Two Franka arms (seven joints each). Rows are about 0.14 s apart.
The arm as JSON. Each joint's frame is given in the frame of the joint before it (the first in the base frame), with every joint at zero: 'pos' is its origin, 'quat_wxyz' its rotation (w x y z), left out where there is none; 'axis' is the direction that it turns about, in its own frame. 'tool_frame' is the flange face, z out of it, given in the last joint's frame.
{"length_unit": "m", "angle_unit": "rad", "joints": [
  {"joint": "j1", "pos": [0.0, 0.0, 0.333], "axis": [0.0, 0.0, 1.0]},
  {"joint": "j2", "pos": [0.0, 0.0, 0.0], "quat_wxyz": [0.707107, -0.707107, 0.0, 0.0], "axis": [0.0, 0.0, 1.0]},
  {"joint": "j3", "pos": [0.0, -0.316, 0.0], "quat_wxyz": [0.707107, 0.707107, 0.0, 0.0], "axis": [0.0, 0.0, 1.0]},
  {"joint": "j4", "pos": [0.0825, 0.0, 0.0], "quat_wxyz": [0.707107, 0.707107, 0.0, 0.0], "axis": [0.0, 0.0, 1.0]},
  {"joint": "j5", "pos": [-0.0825, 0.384, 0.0], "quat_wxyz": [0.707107, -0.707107, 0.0, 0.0], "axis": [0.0, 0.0, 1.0]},
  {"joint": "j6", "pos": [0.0, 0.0, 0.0], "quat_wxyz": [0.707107, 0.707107, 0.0, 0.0], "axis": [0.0, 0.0, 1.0]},
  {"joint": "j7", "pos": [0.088, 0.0, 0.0], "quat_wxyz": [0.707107, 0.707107, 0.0, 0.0], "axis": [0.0, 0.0, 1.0]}
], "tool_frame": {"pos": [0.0, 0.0, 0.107]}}
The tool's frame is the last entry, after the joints.
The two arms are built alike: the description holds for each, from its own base.
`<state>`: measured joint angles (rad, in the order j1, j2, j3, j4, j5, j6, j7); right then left.
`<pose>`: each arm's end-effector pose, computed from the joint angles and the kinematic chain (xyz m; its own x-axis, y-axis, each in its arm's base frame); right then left.
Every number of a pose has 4 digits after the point.
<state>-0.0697 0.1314 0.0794 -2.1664 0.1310 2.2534 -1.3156 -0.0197 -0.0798 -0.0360 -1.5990 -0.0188 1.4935 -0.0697</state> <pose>0.5482 0.0086 0.3315 0.3268 0.9406 0.0921 0.9442 -0.3207 -0.0745 0.5205 -0.0320 0.6475 0.9996 0.0127 -0.0268 0.0131 -0.9998 0.0141</pose>
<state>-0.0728 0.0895 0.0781 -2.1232 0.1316 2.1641 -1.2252 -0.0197 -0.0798 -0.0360 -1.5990 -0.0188 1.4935 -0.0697</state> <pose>0.5502 0.0077 0.3658 0.4067 0.9093 0.0876 0.9125 -0.3997 -0.0875 0.5205 -0.0320 0.6475 0.9996 0.0127 -0.0268 0.0131 -0.9998 0.0141</pose>
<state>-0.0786 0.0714 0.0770 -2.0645 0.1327 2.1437 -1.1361 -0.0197 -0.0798 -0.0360 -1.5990 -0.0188 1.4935 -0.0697</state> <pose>0.5623 0.0042 0.4005 0.4858 0.8674 0.1078 0.8740 -0.4838 -0.0461 0.5205 -0.0320 0.6475 0.9996 0.0127 -0.0268 0.0131 -0.9998 0.0141</pose>
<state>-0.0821 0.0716 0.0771 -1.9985 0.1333 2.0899 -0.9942 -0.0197 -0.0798 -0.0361 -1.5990 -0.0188 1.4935 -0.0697</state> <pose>0.5718 0.0031 0.4262 0.6014 0.7912 0.1110 0.7986 -0.5995 -0.0534 0.5205 -0.0321 0.6475 0.9996 0.0126 -0.0268 0.0130 -0.9998 0.0141</pose>
